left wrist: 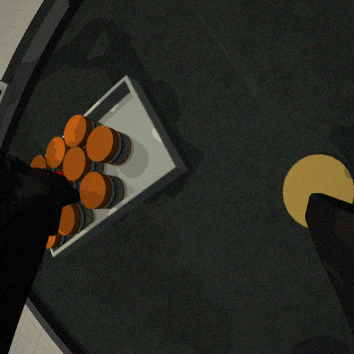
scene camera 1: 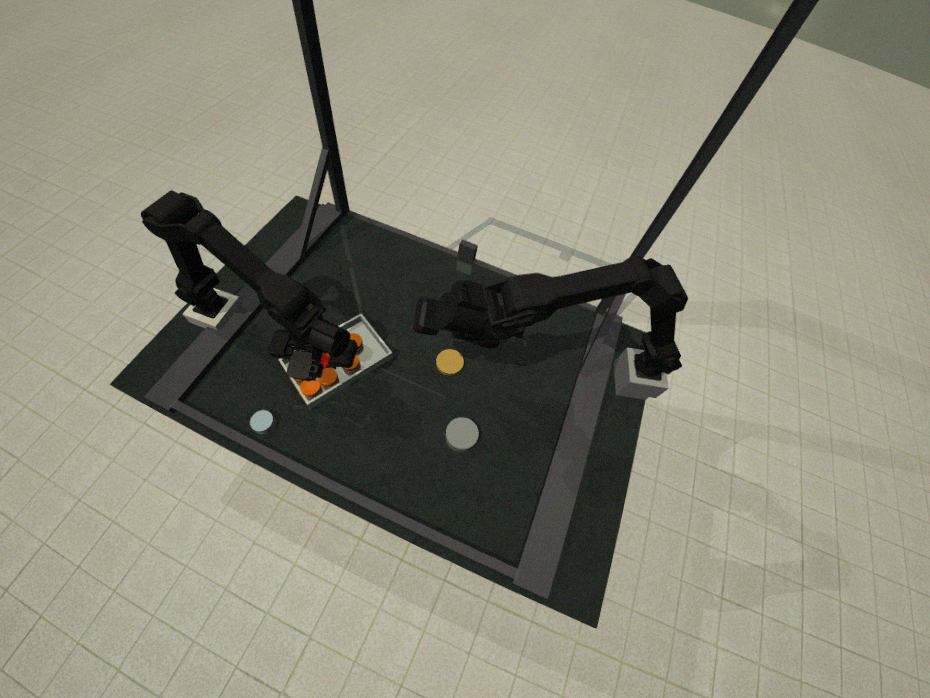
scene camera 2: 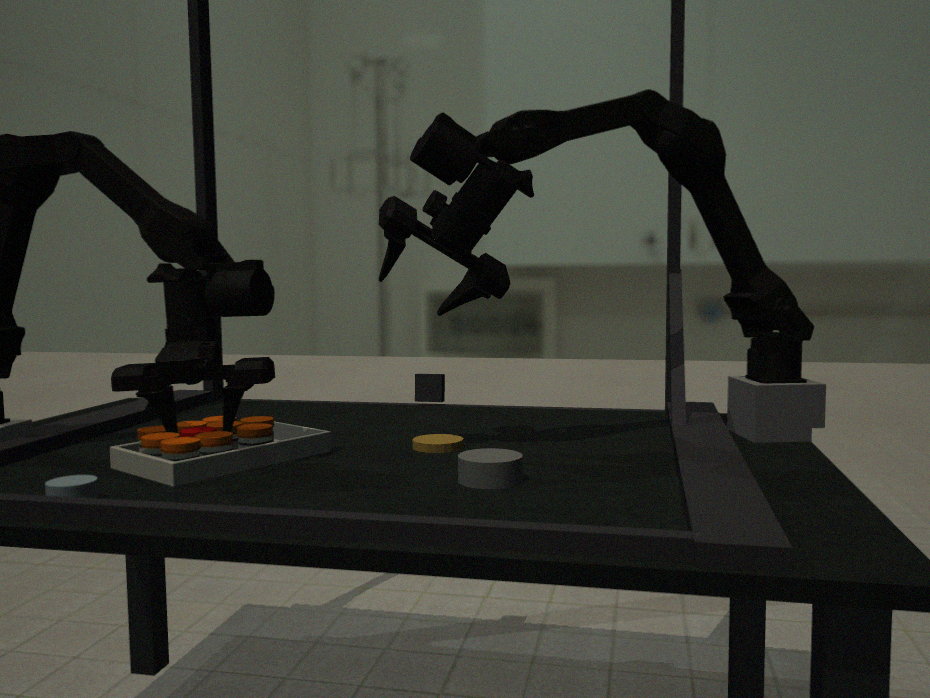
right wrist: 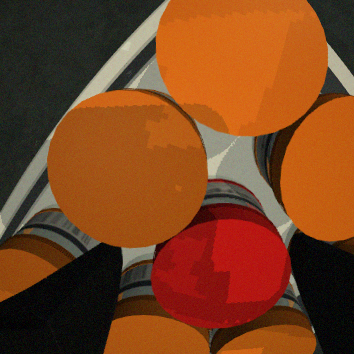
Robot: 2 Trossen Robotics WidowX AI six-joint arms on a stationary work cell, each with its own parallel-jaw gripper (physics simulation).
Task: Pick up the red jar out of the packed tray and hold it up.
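Seen in the pictures: left gripper, fingertip midpoint: [left wrist: 181,207] [scene camera 1: 437,325] [scene camera 2: 409,297]; right gripper, fingertip midpoint: [scene camera 2: 200,441] [right wrist: 208,249]; left arm's base, origin of the base link: [scene camera 1: 647,367] [scene camera 2: 775,380]; right arm's base, origin of the base link: [scene camera 1: 210,305].
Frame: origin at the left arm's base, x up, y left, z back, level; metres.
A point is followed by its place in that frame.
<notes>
The red jar [scene camera 1: 325,360] {x -0.035, y 0.107, z -0.784 m} [scene camera 2: 196,432] {x -0.035, y 0.130, z -0.792 m} [left wrist: 60,173] {x -0.035, y 0.093, z -0.792 m} [right wrist: 220,272] {x -0.035, y 0.116, z -0.794 m} stands among several orange-lidded jars [scene camera 1: 328,376] {x -0.035, y 0.147, z -0.765 m} [scene camera 2: 180,444] {x -0.035, y 0.200, z -0.792 m} [left wrist: 95,190] {x -0.035, y 0.097, z -0.721 m} [right wrist: 127,170] {x -0.035, y 0.147, z -0.769 m} in the white tray [scene camera 1: 377,335] {x -0.053, y 0.005, z -0.684 m} [scene camera 2: 247,460] {x -0.068, y 0.145, z -0.728 m} [left wrist: 156,122] {x -0.066, y 0.002, z -0.683 m} [right wrist: 118,57] {x -0.053, y 0.178, z -0.763 m}. My right gripper [scene camera 1: 323,363] {x -0.050, y 0.115, z -0.791 m} [scene camera 2: 201,429] {x -0.050, y 0.115, z -0.791 m} [right wrist: 208,249] {x -0.050, y 0.115, z -0.791 m} points down and is partly open, with its fingertips low among the lids, one on each side of the red lid, gaps showing. The lowest part of the fingers is hidden by jars in scene camera 2. My left gripper [scene camera 1: 458,329] [scene camera 2: 410,296] {x 0.128, y 0.064, z -0.527 m} [left wrist: 181,207] {x 0.128, y 0.064, z -0.527 m} is wide open and empty, high above the table.
A yellow disc [scene camera 1: 449,361] {x -0.069, y 0.037, z -0.492 m} [scene camera 2: 437,442] {x -0.069, y 0.060, z -0.492 m} [left wrist: 317,175] {x -0.069, y 0.022, z -0.495 m} and a grey cylinder [scene camera 1: 461,433] {x -0.051, y 0.225, z -0.438 m} [scene camera 2: 489,468] {x -0.057, y 0.260, z -0.440 m} stand right of the tray. A pale blue disc [scene camera 1: 261,420] {x -0.057, y 0.270, z -0.886 m} [scene camera 2: 71,484] {x -0.057, y 0.287, z -0.880 m} lies near the table's front edge. Frame posts rise at the table's sides.
</notes>
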